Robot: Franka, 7 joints.
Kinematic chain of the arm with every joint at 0, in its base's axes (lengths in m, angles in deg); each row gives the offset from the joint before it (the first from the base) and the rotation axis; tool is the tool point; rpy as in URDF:
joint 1: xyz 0 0 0.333 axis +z
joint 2: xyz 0 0 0 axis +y
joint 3: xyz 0 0 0.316 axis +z
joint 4: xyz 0.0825 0 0 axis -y
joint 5: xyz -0.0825 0 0.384 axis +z
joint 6: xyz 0 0 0 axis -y
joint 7: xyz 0.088 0 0 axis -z
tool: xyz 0 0 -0.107 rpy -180 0 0
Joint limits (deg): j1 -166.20..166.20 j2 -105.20..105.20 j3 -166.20..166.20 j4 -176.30..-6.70 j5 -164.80..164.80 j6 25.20..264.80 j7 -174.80..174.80
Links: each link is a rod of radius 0.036 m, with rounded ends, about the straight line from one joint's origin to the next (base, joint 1, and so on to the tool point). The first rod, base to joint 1, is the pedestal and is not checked.
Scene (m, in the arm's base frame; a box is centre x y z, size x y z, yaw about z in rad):
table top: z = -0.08
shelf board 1: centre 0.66 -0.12 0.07 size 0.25 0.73 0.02 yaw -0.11
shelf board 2: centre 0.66 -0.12 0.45 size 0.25 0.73 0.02 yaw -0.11
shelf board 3: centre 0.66 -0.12 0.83 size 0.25 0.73 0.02 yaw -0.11
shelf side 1: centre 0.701 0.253 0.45 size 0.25 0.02 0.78 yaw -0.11
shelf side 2: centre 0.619 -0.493 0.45 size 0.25 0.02 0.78 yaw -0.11
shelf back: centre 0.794 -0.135 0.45 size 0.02 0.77 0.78 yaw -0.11
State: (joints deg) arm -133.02 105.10 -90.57 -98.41 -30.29 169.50 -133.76
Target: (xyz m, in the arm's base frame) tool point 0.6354 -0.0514 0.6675
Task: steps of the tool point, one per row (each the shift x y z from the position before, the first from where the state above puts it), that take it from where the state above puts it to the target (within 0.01 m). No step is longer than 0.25 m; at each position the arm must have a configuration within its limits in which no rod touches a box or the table.
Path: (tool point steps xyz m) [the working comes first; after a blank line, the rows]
Joints at the target: 8.04 105.20 -166.20 -92.75 -8.42 218.58 -133.76
Straight joint move there: touches shelf side 2.

1: -0.0130 -0.1382 0.1301
2: 0.0411 -0.1471 0.1250
3: 0.0967 -0.1339 0.1134
4: 0.1441 -0.0992 0.0963
5: 0.1752 -0.0475 0.0747
6: 0.1839 0.0128 0.0497
7: 0.1235 -0.0438 -0.0105
8: 0.1388 -0.0037 -0.0154
9: 0.1404 0.0407 -0.0200
10: 0.1277 0.0847 -0.0242
11: 0.1010 0.1233 -0.0277
12: 0.0630 0.1526 -0.0308

